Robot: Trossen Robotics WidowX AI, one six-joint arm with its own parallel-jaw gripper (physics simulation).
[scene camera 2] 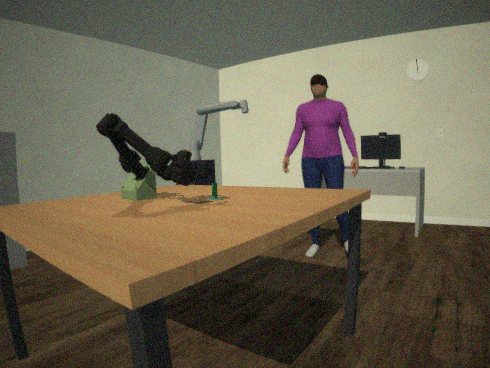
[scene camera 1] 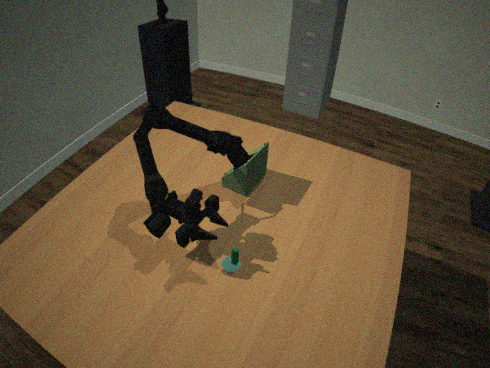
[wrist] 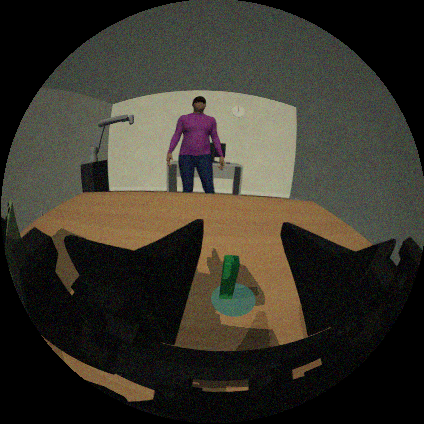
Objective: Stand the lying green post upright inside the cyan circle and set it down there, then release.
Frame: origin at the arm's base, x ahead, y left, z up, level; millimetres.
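Where they show: gripper, fingertip midpoint: (scene camera 1: 222, 231) (wrist: 243, 227); arm's base at its link origin: (scene camera 2: 142, 173) (scene camera 1: 243, 162).
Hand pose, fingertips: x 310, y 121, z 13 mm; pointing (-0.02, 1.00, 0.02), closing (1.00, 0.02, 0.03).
Note:
Things, the pixels of their top centre, and the offset from my fingertips. "spot": a spot on its surface instead. Level surfaces: height alone.
- green post at its top centre: (wrist: 231, 258) (scene camera 1: 235, 250) (scene camera 2: 214, 183) dx +0, dy +42, dz -61 mm
- cyan circle at a spot on its surface: (wrist: 241, 306) (scene camera 1: 225, 264) spot: dx +22, dy +21, dz -125 mm
- wooden table at its surface level: dz -126 mm
The green post (scene camera 1: 235, 256) (scene camera 2: 214, 191) (wrist: 229, 276) stands upright on the cyan circle (scene camera 1: 230, 268) (wrist: 241, 306). In the wrist view its foot is at the far left part of the circle, near the rim. My gripper (scene camera 1: 222, 231) (wrist: 243, 227) is open, with nothing between its fingers. It is above the table, back from the post on the arm's side and apart from it. In the wrist view the post shows beyond the gap between the two dark fingers. In scene camera 2 the fingers are too dark to make out clearly.
A green wedge-shaped block (scene camera 1: 246, 175) (scene camera 2: 138, 187) stands at the arm's base on the wooden table (scene camera 1: 320, 280) (scene camera 2: 200, 225). Shadows of the arm fall around the circle. A person in a purple top (scene camera 2: 322, 130) (wrist: 197, 132) stands beyond the table, in front of a desk (scene camera 2: 387, 181).

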